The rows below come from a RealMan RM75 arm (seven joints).
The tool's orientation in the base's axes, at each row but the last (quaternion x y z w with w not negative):
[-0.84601, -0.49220, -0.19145, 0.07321]
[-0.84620, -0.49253, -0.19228, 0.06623]
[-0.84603, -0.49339, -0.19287, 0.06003]
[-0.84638, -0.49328, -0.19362, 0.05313]
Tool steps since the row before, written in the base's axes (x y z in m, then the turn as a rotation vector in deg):
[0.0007, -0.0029, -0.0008, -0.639, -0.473, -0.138]
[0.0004, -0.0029, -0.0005, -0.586, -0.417, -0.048]
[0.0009, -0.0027, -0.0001, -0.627, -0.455, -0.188]
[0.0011, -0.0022, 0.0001, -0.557, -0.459, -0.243]
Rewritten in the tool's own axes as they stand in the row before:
[-0.0023, 0.0020, 0.0000, -0.718, -0.320, -0.182]
[-0.0024, 0.0018, -0.0003, -0.614, -0.296, -0.234]
[-0.0018, 0.0021, -0.0005, -0.717, -0.324, -0.128]
[-0.0013, 0.0021, -0.0004, -0.710, -0.268, -0.059]

